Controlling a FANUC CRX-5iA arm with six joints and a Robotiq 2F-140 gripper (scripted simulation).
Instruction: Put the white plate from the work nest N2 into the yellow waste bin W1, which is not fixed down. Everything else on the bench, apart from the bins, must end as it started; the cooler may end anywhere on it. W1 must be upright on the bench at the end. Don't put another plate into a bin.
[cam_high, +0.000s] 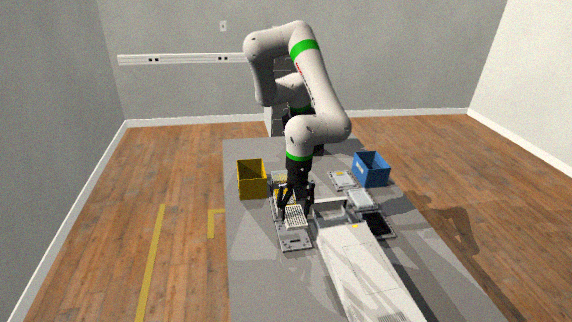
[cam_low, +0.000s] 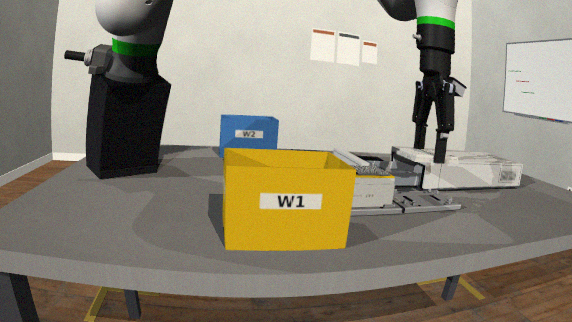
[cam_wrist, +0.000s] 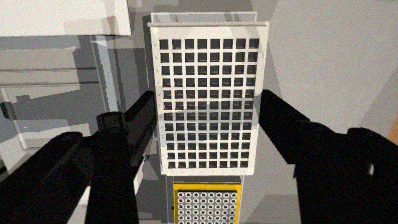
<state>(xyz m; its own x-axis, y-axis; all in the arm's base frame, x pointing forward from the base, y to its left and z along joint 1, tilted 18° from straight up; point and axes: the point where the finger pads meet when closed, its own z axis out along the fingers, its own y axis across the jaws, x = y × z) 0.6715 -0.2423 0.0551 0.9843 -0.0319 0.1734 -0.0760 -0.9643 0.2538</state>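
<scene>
My hand is 360 mm past the yellow bin W1, 110 mm to the left of it and 90 mm above it. Also, from my hand: white plate (20 mm below); then yellow-topped plate (180 mm behind, 10 mm to the left, 70 mm below); then grey nest (120 mm below).
</scene>
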